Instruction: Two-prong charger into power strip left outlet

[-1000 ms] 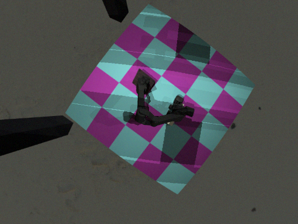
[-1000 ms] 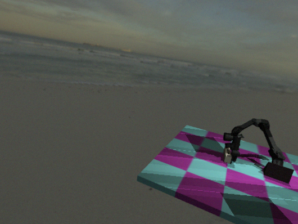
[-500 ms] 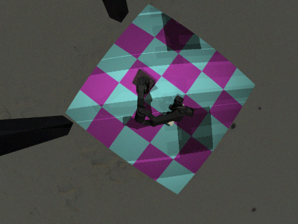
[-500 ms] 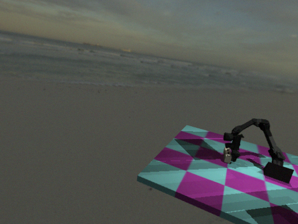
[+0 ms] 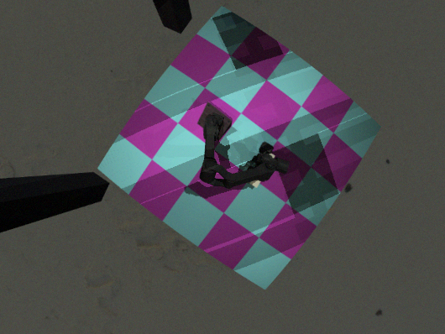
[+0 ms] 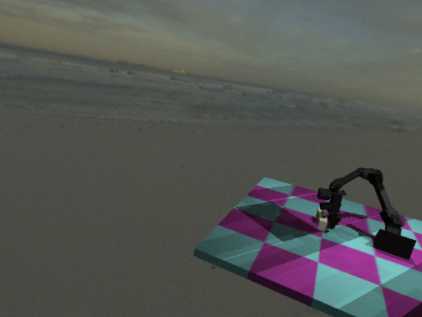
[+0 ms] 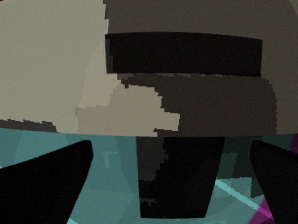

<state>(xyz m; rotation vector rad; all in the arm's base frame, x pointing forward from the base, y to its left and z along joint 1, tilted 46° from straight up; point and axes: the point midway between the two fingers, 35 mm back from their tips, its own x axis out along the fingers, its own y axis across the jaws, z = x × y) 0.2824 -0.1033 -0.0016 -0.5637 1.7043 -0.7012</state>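
My gripper tip is now 20 mm short of the two-prong charger and 10 mm below it.
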